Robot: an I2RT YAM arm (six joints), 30 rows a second.
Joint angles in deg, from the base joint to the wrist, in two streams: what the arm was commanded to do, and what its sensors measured. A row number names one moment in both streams.
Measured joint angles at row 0:
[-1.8, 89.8, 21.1, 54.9, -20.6, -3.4]
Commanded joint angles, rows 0 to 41:
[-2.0, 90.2, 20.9, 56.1, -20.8, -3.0]
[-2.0, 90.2, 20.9, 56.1, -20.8, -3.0]
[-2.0, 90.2, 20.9, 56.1, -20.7, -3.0]
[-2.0, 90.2, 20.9, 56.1, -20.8, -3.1]
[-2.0, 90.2, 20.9, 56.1, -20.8, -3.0]
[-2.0, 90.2, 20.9, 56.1, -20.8, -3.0]
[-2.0, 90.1, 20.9, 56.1, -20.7, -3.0]
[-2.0, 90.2, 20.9, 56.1, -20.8, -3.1]
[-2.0, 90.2, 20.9, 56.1, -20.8, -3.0]
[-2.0, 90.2, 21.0, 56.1, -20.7, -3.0]
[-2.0, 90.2, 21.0, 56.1, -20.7, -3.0]
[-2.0, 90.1, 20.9, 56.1, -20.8, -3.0]
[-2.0, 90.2, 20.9, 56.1, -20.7, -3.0]
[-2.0, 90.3, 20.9, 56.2, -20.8, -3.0]
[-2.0, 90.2, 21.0, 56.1, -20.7, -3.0]
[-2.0, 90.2, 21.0, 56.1, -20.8, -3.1]
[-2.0, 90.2, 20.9, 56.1, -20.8, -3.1]
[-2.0, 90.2, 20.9, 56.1, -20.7, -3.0]
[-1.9, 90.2, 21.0, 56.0, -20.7, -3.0]
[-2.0, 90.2, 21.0, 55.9, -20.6, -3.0]
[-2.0, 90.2, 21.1, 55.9, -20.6, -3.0]
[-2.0, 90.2, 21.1, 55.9, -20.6, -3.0]
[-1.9, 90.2, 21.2, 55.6, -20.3, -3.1]
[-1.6, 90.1, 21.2, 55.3, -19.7, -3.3]
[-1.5, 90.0, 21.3, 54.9, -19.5, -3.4]
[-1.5, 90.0, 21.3, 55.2, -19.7, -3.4]
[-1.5, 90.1, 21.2, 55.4, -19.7, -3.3]
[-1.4, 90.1, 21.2, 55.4, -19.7, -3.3]
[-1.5, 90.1, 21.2, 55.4, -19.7, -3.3]
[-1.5, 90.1, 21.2, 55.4, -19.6, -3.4]
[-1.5, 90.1, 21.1, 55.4, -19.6, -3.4]
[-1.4, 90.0, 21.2, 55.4, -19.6, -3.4]
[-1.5, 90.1, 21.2, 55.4, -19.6, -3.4]
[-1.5, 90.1, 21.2, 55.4, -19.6, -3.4]
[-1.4, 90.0, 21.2, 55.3, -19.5, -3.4]
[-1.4, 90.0, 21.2, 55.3, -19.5, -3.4]
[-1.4, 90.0, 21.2, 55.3, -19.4, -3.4]
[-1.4, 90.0, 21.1, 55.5, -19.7, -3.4]
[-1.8, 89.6, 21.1, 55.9, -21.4, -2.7]
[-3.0, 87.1, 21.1, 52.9, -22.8, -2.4]
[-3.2, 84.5, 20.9, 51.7, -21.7, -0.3]
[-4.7, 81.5, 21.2, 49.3, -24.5, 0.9]
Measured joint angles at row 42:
[-2.6, 87.8, 21.1, 52.5, -21.0, -2.4]
